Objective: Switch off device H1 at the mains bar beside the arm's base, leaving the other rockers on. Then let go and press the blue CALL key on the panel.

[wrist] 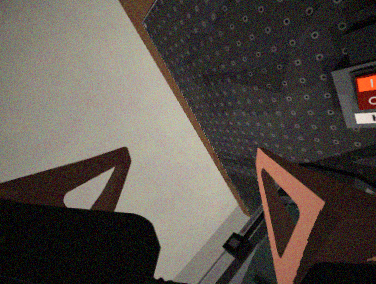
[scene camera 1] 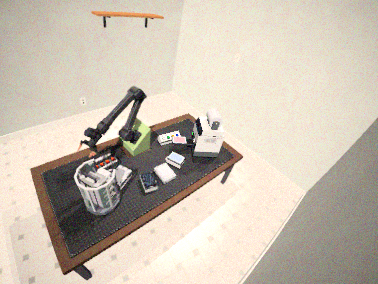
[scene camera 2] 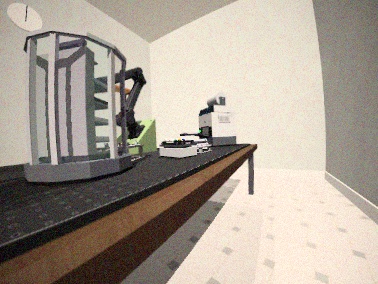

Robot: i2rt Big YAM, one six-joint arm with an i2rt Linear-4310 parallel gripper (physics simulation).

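Pixels of known places: gripper, fingertip midpoint: [wrist: 189,154] [scene camera 1: 83,154]; arm's base, link origin: [scene camera 1: 135,137] [scene camera 2: 137,132].
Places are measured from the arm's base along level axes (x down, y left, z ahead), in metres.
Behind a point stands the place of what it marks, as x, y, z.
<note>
The mains bar [scene camera 1: 106,161] {0.087, -0.320, 0.012} [wrist: 342,85] {0.094, -0.437, 0.004} lies beside the arm's base, with several orange-red rockers. In the wrist view its end shows at the right edge: one rocker [wrist: 367,92] {0.084, -0.417, 0.011} has a bright orange I half and a dark red O half; its label [wrist: 366,118] {0.093, -0.427, 0.043} is cut off after what looks like H. My gripper [scene camera 1: 86,149] {-0.061, -0.470, -0.037} [wrist: 189,154] {-0.061, -0.470, -0.037} is open and empty, above the table's back edge, left of the bar in scene camera 1; the glass-sided carousel hides it in scene camera 2. The white panel [scene camera 1: 165,140] {0.071, 0.246, 0.137} carries small coloured keys, including a blue key [scene camera 1: 177,135] {0.067, 0.391, 0.180}.
The carousel [scene camera 1: 98,192] {-0.141, -0.579, 0.382} [scene camera 2: 75,170] {0.108, -0.605, 0.374} stands in front of the bar. A green sloped block [scene camera 1: 140,144] {0.033, -0.005, 0.076} [scene camera 2: 146,137] {0.038, 0.002, 0.077} is by the arm's base. Low boxes [scene camera 1: 165,173] {0.091, -0.035, 0.432} [scene camera 1: 148,182] {0.068, -0.210, 0.417} lie mid-table. A white machine [scene camera 1: 208,142] {-0.068, 0.407, 0.525} [scene camera 2: 223,127] {-0.018, 0.413, 0.524} stands at the right end.
</note>
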